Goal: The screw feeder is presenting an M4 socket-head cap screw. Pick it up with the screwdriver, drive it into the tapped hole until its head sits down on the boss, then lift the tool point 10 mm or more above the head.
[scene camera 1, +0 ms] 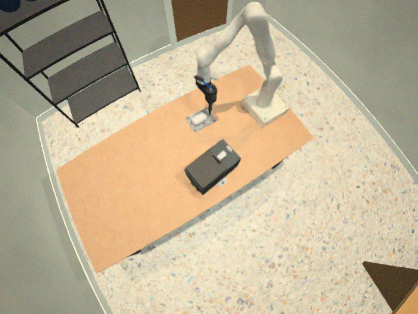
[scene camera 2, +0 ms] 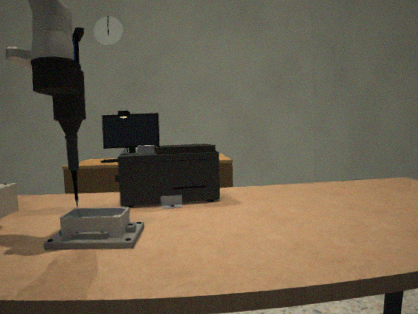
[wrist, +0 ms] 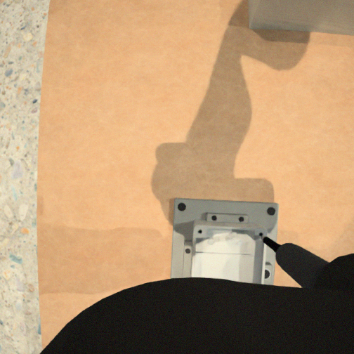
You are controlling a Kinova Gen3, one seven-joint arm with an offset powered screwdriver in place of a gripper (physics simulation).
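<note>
My screwdriver points down at one corner of the grey open housing. A small light end shows at the bit's tip in the scene camera 2 view and looks like the screw; it is tiny there. The tip stands just above the housing's rim, and a small gap seems to show under it. In the wrist view it lies right beside the dark corner hole, so how far the screw is over or in it is hard to tell. The black screw feeder stands apart from the housing.
The housing sits on a grey plate with corner holes. A small light bracket is at the feeder's side. The arm's white base is near the housing. A monitor stands behind the feeder.
</note>
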